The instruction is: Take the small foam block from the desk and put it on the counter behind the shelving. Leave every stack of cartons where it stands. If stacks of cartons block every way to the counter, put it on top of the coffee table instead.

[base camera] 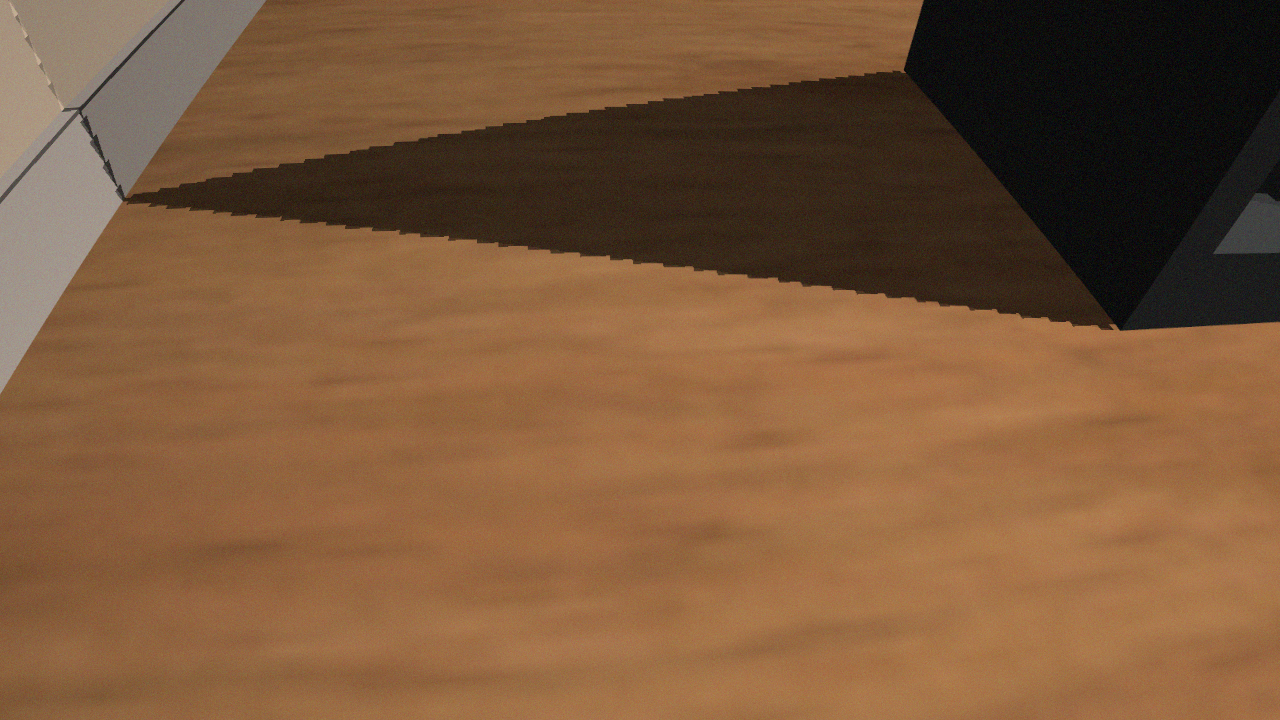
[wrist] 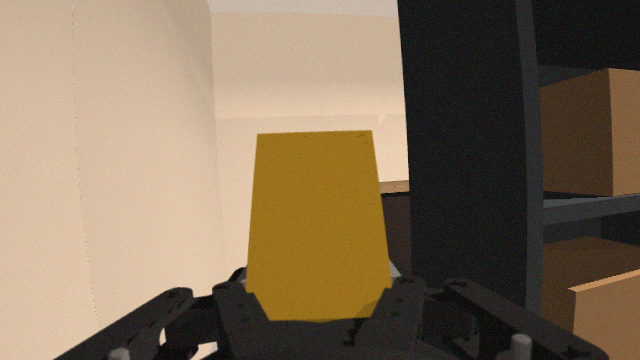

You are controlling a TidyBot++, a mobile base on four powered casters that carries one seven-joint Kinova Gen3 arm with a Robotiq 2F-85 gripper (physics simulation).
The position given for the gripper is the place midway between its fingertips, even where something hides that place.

gripper: wrist 318, 274; not seen in the base camera view (out of frame)
yellow foam block: wrist 317, 252; not seen in the base camera view (out of frame)
